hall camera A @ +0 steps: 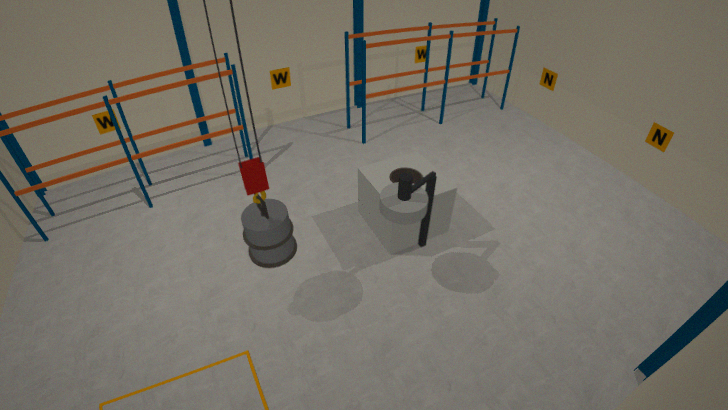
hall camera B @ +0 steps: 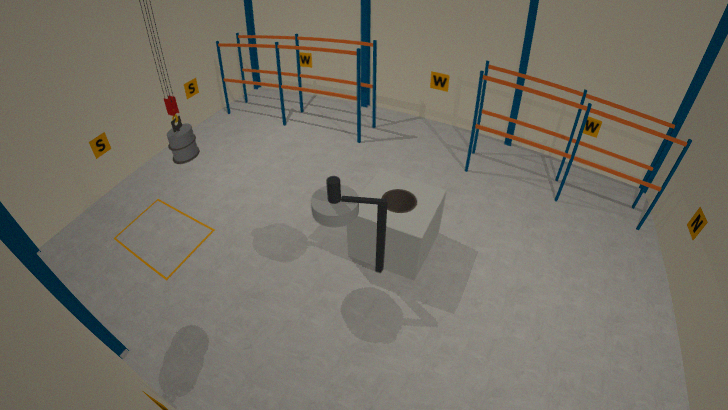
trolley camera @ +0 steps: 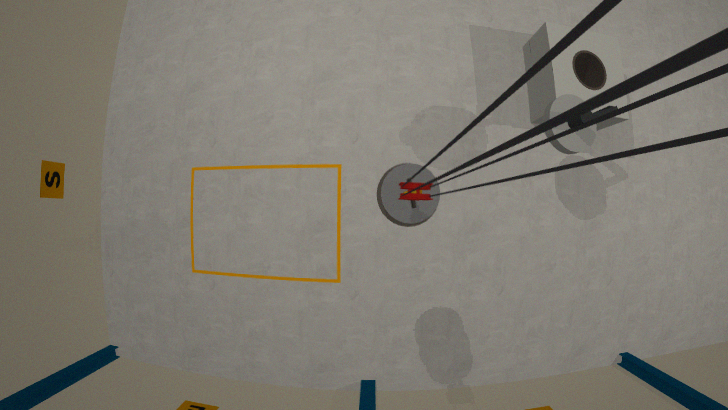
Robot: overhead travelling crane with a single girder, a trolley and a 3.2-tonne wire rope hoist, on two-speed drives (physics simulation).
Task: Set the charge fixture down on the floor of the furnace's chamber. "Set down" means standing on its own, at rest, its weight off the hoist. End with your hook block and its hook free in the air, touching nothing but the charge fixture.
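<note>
The charge fixture (hall camera A: pixel 268 230) (hall camera B: pixel 182 144) (trolley camera: pixel 392 203), a grey ribbed drum with a dark lifting eye on top, hangs in the air. My hook (hall camera A: pixel 259 197) (hall camera B: pixel 175 120) (trolley camera: pixel 414 192), yellow under the red block, is engaged in that eye. The furnace (hall camera A: pixel 402 239) (hall camera B: pixel 428 199) (trolley camera: pixel 611 56) is a pale box with a dark round opening (hall camera A: pixel 417 176) (hall camera B: pixel 399 200) (trolley camera: pixel 589 70) in its top. The fixture is well to the side of it, between the furnace and the yellow floor outline in the trolley view. The chamber floor is hidden in darkness.
A round grey lid (hall camera A: pixel 391 207) (hall camera B: pixel 320 207) (trolley camera: pixel 559 108) hangs beside the opening from an arm on a dark post (hall camera A: pixel 426 216) (hall camera B: pixel 380 239). The yellow outline (hall camera B: pixel 185 214) (trolley camera: pixel 339 224) is on the floor. Racks (hall camera A: pixel 128 152) (hall camera A: pixel 363 119) (hall camera B: pixel 359 101) (hall camera B: pixel 573 152) line the W wall.
</note>
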